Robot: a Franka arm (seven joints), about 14 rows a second.
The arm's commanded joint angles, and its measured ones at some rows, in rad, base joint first. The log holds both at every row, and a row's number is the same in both.
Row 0, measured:
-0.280, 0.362, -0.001, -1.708, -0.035, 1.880, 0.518
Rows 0 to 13, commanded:
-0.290, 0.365, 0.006, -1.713, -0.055, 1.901, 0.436
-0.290, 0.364, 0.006, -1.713, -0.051, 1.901, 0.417
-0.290, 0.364, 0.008, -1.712, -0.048, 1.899, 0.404
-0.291, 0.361, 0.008, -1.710, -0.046, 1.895, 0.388
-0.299, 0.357, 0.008, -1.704, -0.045, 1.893, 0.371
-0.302, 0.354, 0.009, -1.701, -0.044, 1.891, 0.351
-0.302, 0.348, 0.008, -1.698, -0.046, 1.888, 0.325
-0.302, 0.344, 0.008, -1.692, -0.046, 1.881, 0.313
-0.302, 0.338, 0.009, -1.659, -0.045, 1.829, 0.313
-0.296, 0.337, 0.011, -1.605, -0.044, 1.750, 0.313
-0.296, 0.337, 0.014, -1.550, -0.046, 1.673, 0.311
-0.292, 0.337, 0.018, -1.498, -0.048, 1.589, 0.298
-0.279, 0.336, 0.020, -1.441, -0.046, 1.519, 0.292
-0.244, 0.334, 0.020, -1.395, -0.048, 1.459, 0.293
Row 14, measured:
-0.283, 0.329, 0.014, -1.508, -0.035, 1.583, 0.305
